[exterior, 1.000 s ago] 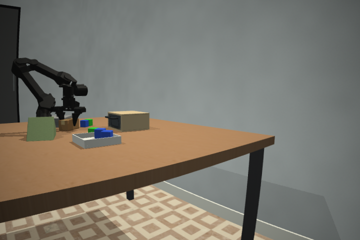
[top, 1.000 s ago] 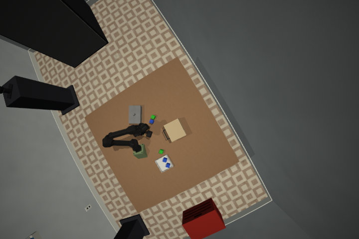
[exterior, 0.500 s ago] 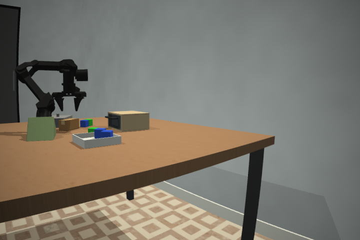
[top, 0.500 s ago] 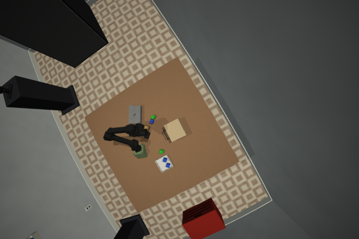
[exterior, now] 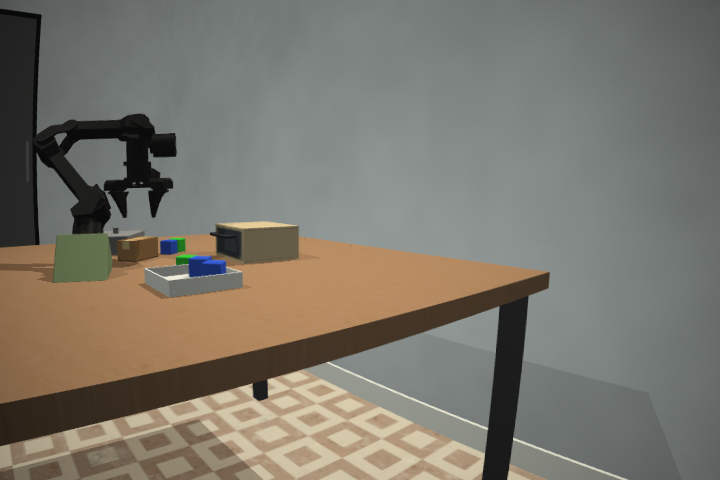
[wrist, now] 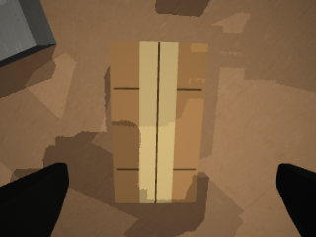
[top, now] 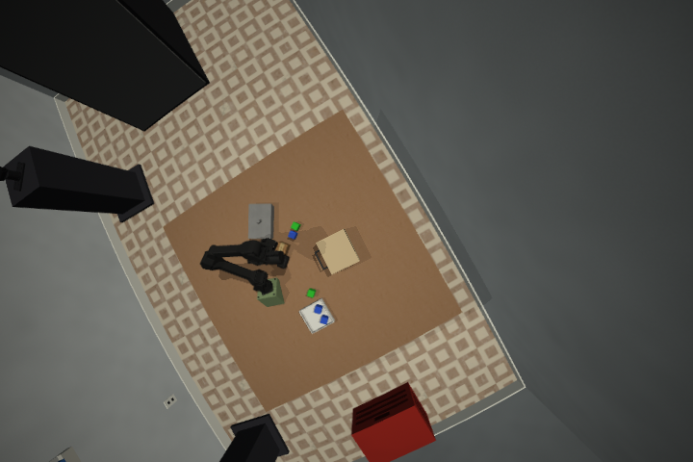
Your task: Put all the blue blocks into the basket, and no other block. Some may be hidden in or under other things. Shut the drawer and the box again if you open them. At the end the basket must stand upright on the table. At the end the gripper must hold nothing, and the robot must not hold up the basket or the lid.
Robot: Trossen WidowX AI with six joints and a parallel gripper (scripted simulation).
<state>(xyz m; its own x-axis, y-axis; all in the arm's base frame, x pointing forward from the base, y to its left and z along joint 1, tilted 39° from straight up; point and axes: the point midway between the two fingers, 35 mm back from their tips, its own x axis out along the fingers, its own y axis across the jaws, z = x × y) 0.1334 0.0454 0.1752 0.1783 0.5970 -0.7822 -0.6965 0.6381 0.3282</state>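
My hand is 3 cm short of the white basket, 40 cm to the left of it and 13 cm above it. From my hand the other things lie so: brown box 11 cm below; grey lidded box 4 cm behind, 20 cm to the left, 9 cm below; tan drawer unit 30 cm ahead, 12 cm to the right, 10 cm below.
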